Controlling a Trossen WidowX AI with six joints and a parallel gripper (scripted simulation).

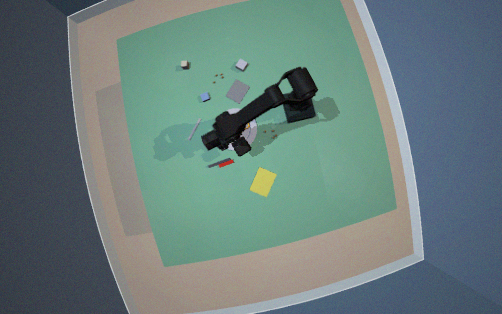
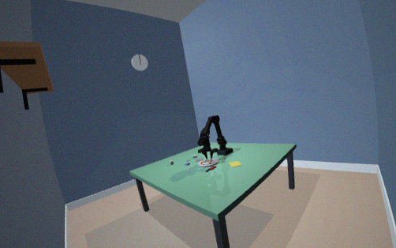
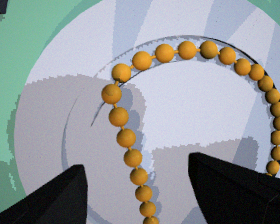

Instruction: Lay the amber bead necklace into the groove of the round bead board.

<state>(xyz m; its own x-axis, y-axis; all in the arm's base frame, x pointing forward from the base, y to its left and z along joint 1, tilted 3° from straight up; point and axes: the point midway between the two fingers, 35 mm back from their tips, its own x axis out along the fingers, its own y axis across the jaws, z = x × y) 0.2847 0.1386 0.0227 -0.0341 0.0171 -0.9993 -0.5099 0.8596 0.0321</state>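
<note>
My gripper tip is now 4 cm to the left of the round grey bead board and 4 cm above it. Round my gripper tip: grey rod (20 cm ahead, 5 cm to the right, 5 cm below); red-handled tool (7 cm ahead, 12 cm to the left, 4 cm below); grey plate (2 cm behind, 22 cm to the right, 5 cm below).
</note>
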